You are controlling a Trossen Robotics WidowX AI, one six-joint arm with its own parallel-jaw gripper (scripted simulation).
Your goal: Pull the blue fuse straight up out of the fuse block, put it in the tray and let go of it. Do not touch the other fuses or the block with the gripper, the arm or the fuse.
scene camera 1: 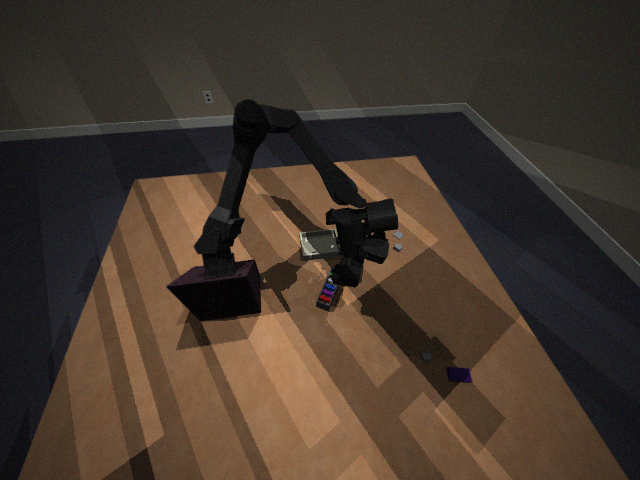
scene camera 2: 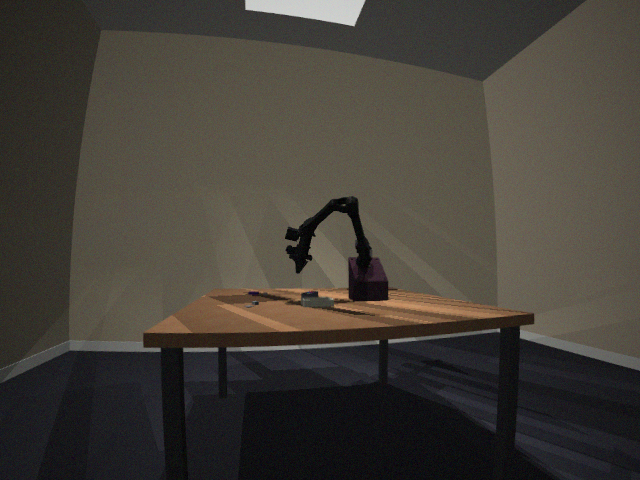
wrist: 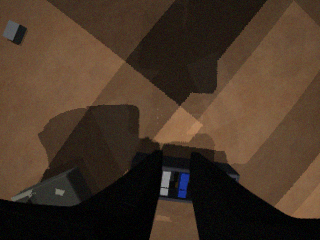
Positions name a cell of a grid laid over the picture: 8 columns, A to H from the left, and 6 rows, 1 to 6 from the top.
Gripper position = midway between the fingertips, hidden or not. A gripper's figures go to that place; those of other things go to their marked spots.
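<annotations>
So you can picture it, the gripper (wrist: E4) is 10 cm from the lens, and there's a tray (wrist: B5) that's 26 cm from the lens.
</annotations>
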